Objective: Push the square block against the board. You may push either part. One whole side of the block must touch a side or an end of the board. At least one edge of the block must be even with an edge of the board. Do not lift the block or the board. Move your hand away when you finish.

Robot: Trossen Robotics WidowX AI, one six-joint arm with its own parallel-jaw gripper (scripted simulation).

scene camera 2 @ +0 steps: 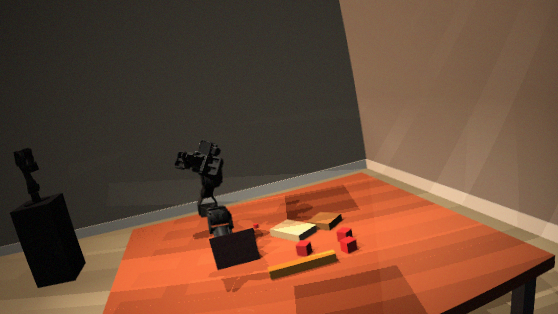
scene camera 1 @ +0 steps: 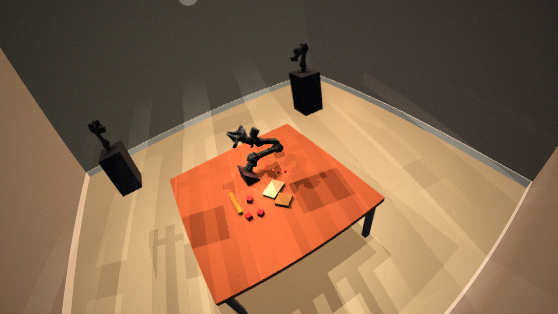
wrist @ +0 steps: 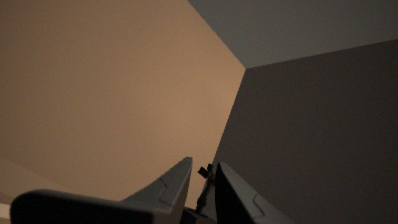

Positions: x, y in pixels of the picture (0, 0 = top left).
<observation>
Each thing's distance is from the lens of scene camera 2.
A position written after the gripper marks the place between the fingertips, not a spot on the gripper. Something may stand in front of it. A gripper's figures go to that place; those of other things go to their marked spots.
gripper [scene camera 2: 184, 155]: 124 cm
yellow bar [scene camera 2: 288, 268]: 120 cm
</observation>
